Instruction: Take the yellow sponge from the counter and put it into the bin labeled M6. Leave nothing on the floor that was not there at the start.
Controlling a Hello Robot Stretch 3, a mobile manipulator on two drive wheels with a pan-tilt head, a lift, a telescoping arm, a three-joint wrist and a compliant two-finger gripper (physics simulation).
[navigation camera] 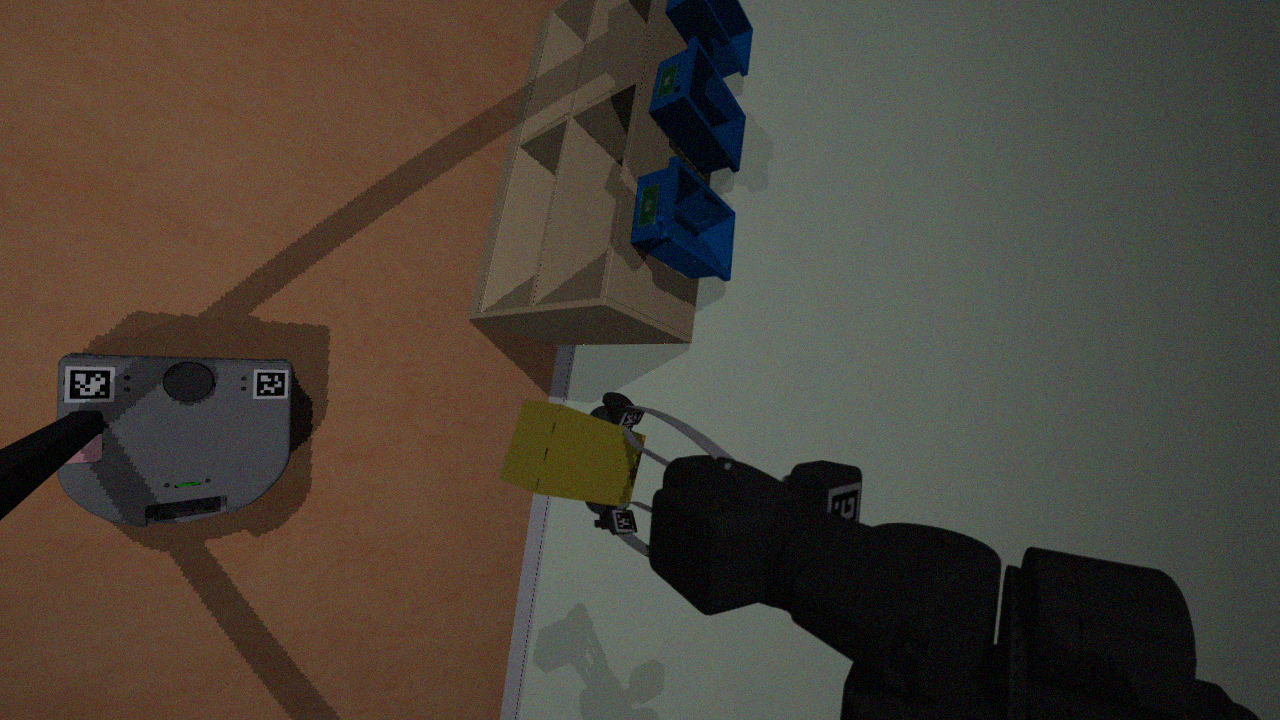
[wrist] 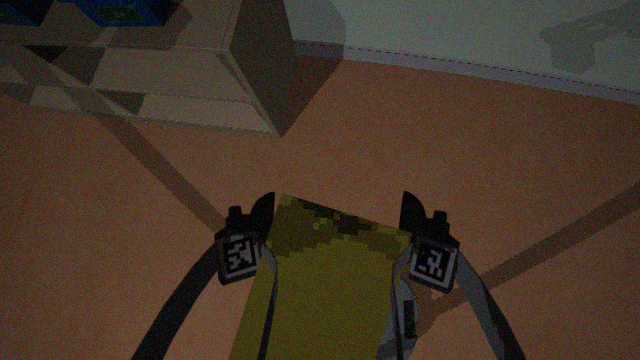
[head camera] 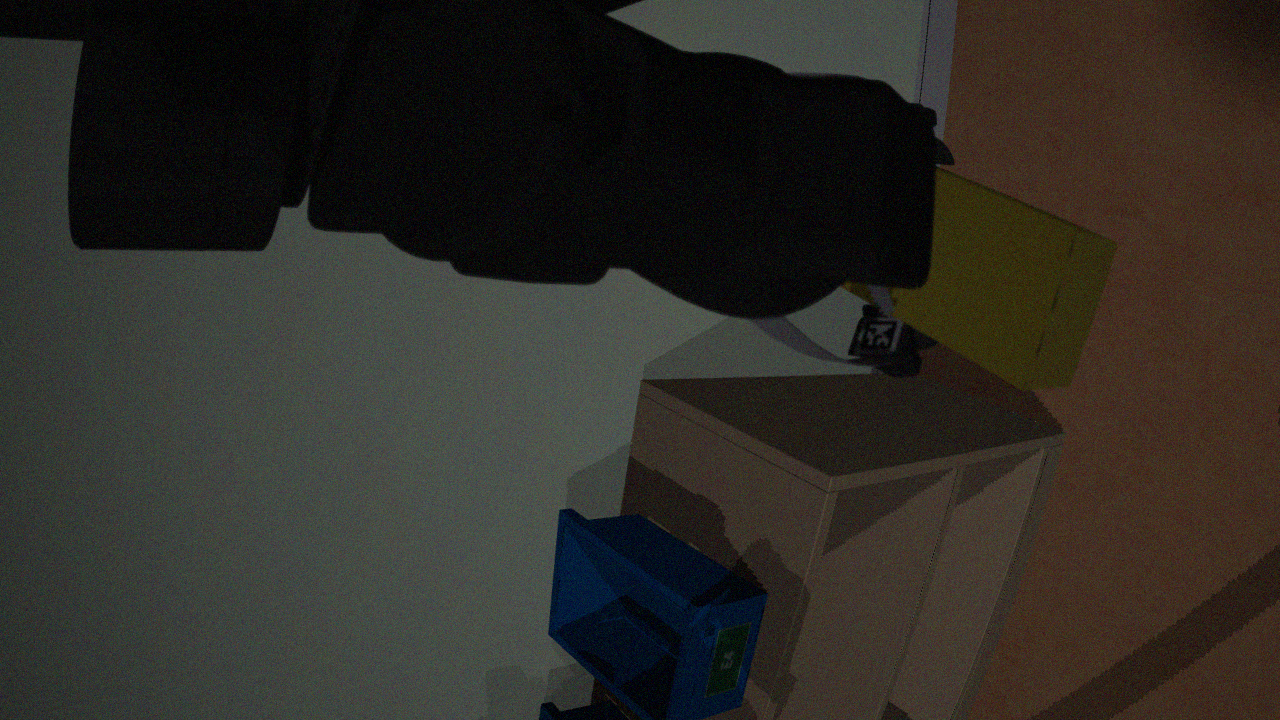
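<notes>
My gripper is shut on the yellow sponge, a large block with one finger on each side of it. The sponge is held in the air above the floor, off the near end of the shelf unit. In the head camera view the dark wrist hides part of the sponge and one fingertip. Blue bins with green labels stand on the shelf unit. The nearest bin has a label that looks like E4. I cannot read M6 on any label. The counter does not show.
The wooden shelf unit stands along the pale wall. Two more blue bins, a middle one and a farther one, stand in a row on it. My base is on the orange-brown floor.
</notes>
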